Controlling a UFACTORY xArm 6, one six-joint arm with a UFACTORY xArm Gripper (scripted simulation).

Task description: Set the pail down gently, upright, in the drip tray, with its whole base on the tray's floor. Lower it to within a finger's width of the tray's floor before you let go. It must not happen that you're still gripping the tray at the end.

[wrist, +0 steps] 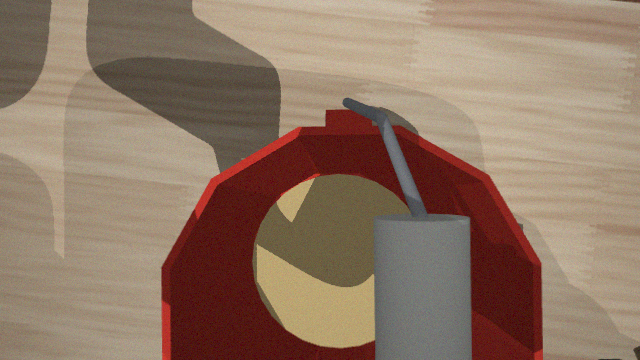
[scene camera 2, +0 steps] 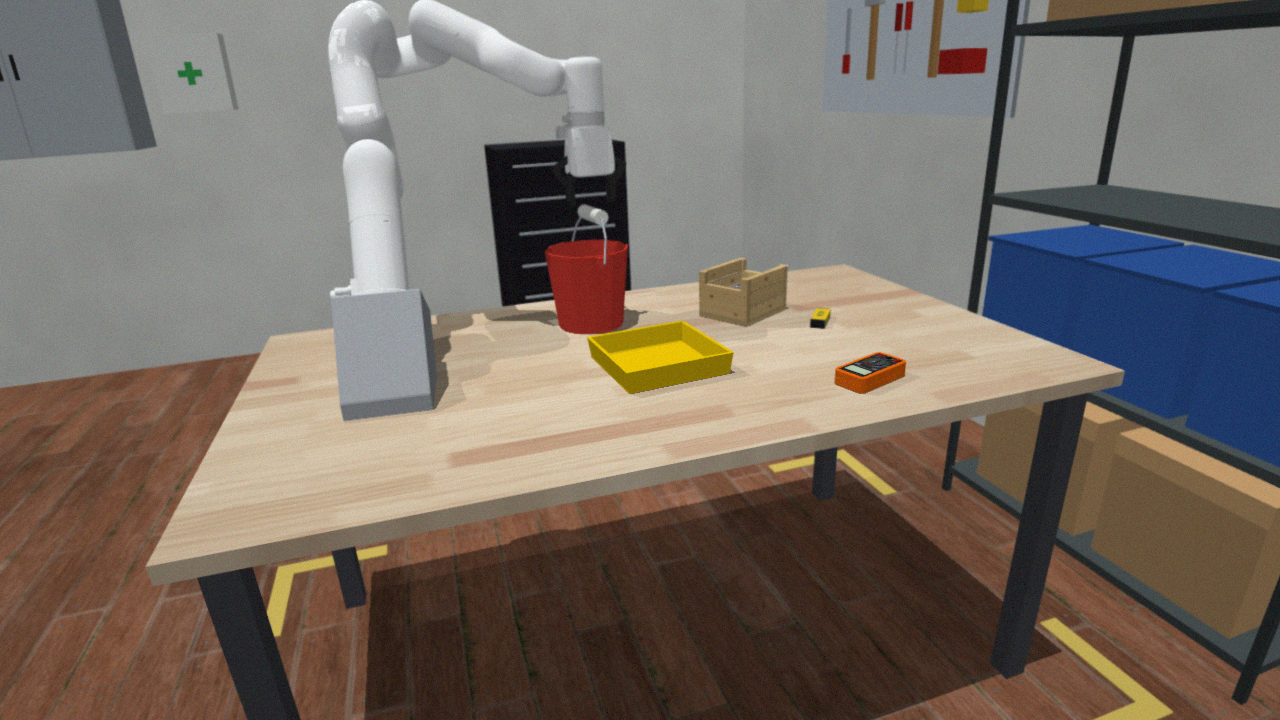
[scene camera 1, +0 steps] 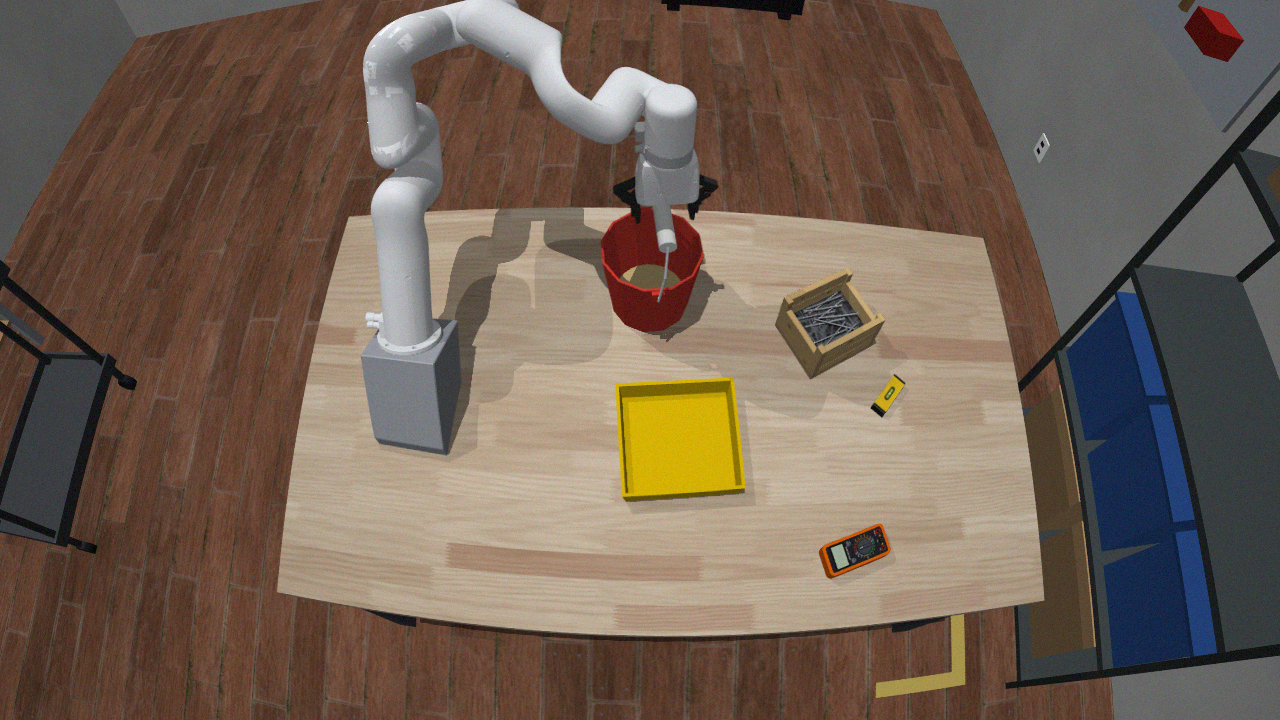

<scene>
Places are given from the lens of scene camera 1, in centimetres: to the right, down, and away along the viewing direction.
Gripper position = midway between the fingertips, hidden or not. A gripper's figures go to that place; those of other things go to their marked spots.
my gripper (scene camera 1: 664, 215): 4, -24, 126
red pail (scene camera 1: 634, 271): -1, -17, 150
</scene>
